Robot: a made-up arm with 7 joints. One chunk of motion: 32 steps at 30 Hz.
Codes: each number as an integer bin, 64 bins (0 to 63) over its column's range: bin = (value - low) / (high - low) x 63, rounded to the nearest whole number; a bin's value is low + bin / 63 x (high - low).
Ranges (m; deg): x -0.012..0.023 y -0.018..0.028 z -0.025..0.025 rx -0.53..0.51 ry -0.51..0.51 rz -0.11..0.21
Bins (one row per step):
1: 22 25 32 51 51 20
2: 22 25 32 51 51 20
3: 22 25 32 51 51 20
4: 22 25 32 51 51 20
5: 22 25 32 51 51 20
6: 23 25 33 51 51 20
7: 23 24 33 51 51 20
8: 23 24 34 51 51 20
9: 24 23 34 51 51 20
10: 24 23 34 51 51 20
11: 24 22 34 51 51 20
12: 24 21 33 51 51 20
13: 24 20 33 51 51 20
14: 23 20 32 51 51 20
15: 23 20 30 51 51 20
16: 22 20 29 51 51 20
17: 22 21 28 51 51 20
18: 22 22 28 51 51 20
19: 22 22 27 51 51 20
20: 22 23 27 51 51 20
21: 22 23 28 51 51 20
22: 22 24 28 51 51 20
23: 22 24 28 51 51 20
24: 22 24 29 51 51 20
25: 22 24 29 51 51 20
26: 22 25 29 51 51 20
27: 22 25 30 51 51 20
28: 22 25 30 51 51 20
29: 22 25 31 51 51 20
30: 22 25 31 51 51 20
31: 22 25 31 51 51 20
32: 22 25 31 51 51 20
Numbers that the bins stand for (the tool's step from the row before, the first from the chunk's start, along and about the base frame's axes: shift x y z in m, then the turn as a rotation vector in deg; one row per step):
1: 0.00022 0.00025 0.00040 0.312 0.316 -0.008
2: 0.00022 0.00025 0.00040 0.312 0.316 -0.008
3: 0.00022 0.00025 0.00040 0.312 0.316 -0.008
4: 0.00022 0.00025 0.00040 0.312 0.316 -0.008
5: 0.00022 0.00025 0.00040 0.312 0.316 -0.008
6: 0.00078 0.00025 0.00119 0.312 0.316 -0.008
7: 0.00078 -0.00048 0.00119 0.312 0.316 -0.008
8: 0.00078 -0.00048 0.00198 0.312 0.316 -0.008
9: 0.00133 -0.00121 0.00198 0.312 0.316 -0.008
10: 0.00133 -0.00121 0.00198 0.312 0.316 -0.008
11: 0.00133 -0.00194 0.00198 0.312 0.316 -0.008
12: 0.00133 -0.00267 0.00119 0.312 0.316 -0.008
13: 0.00133 -0.00340 0.00119 0.312 0.316 -0.008
14: 0.00078 -0.00340 0.00040 0.312 0.316 -0.008
15: 0.00078 -0.00340 -0.00119 0.312 0.316 -0.008
16: 0.00022 -0.00340 -0.00198 0.312 0.316 -0.008
17: 0.00022 -0.00267 -0.00278 0.312 0.316 -0.008
18: 0.00022 -0.00194 -0.00278 0.312 0.316 -0.008
19: 0.00022 -0.00194 -0.00357 0.312 0.316 -0.008
20: 0.00022 -0.00121 -0.00357 0.312 0.316 -0.008
21: 0.00022 -0.00121 -0.00278 0.312 0.316 -0.008
22: 0.00022 -0.00048 -0.00278 0.312 0.316 -0.008
23: 0.00022 -0.00048 -0.00278 0.312 0.316 -0.008
24: 0.00022 -0.00048 -0.00198 0.312 0.316 -0.008
25: 0.00022 -0.00048 -0.00198 0.312 0.316 -0.008
26: 0.00022 0.00025 -0.00198 0.312 0.316 -0.008
27: 0.00022 0.00025 -0.00119 0.312 0.316 -0.008
28: 0.00022 0.00025 -0.00119 0.312 0.316 -0.008
29: 0.00022 0.00025 -0.00040 0.312 0.316 -0.008
30: 0.00022 0.00025 -0.00040 0.312 0.316 -0.008
31: 0.00022 0.00025 -0.00040 0.312 0.316 -0.008
32: 0.00022 0.00025 -0.00040 0.312 0.316 -0.008

